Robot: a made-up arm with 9 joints. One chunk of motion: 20 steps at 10 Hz.
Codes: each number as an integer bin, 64 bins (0 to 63) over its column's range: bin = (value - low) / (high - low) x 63, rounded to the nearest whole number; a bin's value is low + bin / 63 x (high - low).
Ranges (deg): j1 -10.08..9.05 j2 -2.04..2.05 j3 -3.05..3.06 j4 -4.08..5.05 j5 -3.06..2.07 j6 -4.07..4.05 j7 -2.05..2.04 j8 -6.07..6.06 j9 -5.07..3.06
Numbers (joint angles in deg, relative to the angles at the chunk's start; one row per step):
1: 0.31 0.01 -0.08 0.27 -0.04 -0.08 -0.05 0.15 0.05
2: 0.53 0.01 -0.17 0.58 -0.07 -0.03 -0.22 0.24 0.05
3: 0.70 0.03 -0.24 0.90 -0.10 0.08 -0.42 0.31 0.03
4: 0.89 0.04 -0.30 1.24 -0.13 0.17 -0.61 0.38 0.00
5: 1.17 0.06 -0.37 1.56 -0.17 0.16 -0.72 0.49 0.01
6: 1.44 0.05 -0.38 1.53 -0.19 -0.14 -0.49 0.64 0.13
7: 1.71 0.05 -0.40 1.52 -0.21 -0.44 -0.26 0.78 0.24
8: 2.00 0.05 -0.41 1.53 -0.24 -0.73 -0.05 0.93 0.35
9: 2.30 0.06 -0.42 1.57 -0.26 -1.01 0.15 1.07 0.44
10: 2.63 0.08 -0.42 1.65 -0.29 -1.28 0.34 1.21 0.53
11: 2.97 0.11 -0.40 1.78 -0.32 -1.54 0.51 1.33 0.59
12: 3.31 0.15 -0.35 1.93 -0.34 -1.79 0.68 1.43 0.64
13: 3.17 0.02 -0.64 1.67 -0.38 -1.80 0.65 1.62 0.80
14: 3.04 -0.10 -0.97 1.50 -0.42 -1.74 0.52 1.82 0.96
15: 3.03 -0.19 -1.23 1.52 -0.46 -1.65 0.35 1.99 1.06
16: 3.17 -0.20 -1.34 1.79 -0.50 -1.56 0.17 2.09 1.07
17: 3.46 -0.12 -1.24 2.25 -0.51 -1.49 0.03 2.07 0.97
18: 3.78 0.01 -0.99 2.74 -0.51 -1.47 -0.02 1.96 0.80
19: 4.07 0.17 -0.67 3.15 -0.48 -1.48 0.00 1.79 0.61
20: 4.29 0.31 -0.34 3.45 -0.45 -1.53 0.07 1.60 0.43
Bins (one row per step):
1: 34 32 31 30 37 31 31 32 40
2: 35 32 30 32 37 31 28 33 40
3: 36 32 29 34 36 32 25 33 40
4: 36 32 28 37 36 33 22 33 39
5: 37 32 28 39 35 33 20 34 39
6: 38 32 28 39 35 30 24 35 40
7: 39 32 27 39 35 28 28 36 41
8: 40 32 27 39 35 26 31 36 42
9: 41 32 27 39 34 24 34 37 43
10: 42 33 27 40 34 22 37 38 43
11: 43 33 27 40 34 20 39 38 44
12: 44 34 28 41 33 18 42 39 44
13: 44 32 25 40 33 18 42 40 45
14: 43 30 21 39 32 18 40 41 47
15: 43 28 19 39 32 19 37 42 48
16: 44 28 18 41 31 19 34 42 48
17: 45 30 19 44 31 20 32 42 47
18: 46 32 21 47 31 20 31 42 45
19: 47 34 25 50 32 20 32 41 44
20: 47 36 28 52 32 20 33 40 43

